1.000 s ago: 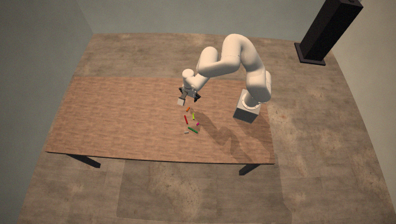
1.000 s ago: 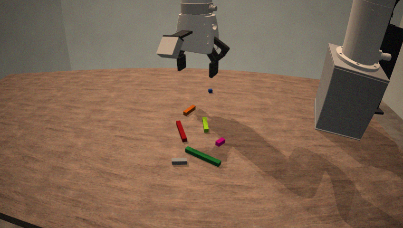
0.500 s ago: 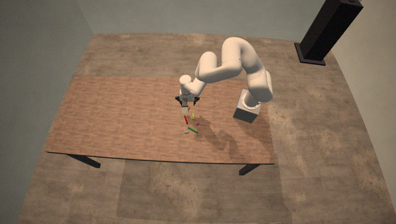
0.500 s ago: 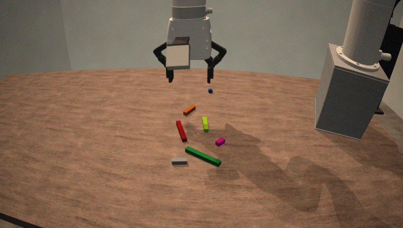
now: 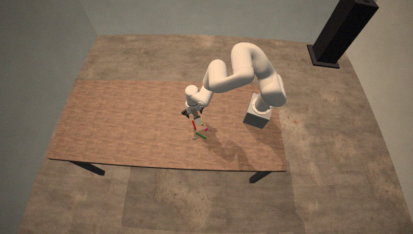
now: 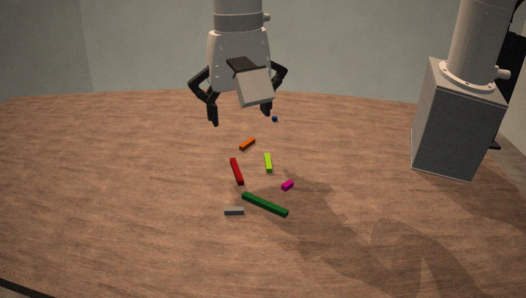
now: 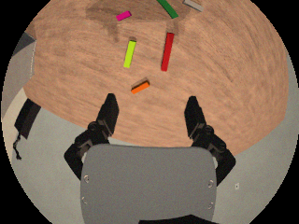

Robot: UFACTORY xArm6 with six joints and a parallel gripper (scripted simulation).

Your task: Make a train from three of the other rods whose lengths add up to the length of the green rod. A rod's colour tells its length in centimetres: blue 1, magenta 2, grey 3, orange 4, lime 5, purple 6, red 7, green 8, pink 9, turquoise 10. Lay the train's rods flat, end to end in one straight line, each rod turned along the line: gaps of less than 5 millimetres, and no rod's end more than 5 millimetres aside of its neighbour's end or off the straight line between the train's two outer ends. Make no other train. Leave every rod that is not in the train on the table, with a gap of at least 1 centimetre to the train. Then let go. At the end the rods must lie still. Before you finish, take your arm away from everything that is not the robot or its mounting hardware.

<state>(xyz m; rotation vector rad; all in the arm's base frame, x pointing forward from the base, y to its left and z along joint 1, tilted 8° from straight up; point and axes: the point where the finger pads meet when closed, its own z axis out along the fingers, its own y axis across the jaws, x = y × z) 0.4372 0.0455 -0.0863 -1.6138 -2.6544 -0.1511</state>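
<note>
Right now my hand is 1 cm past the grey rod, 14 cm to the right of it and 9 cm above it. From my hand the other things lie so: red rod 4 cm to the left, 9 cm below; then orange rod 5 cm to the right, 9 cm below; then lime rod 5 cm behind, 1 cm to the left, 9 cm below.
</note>
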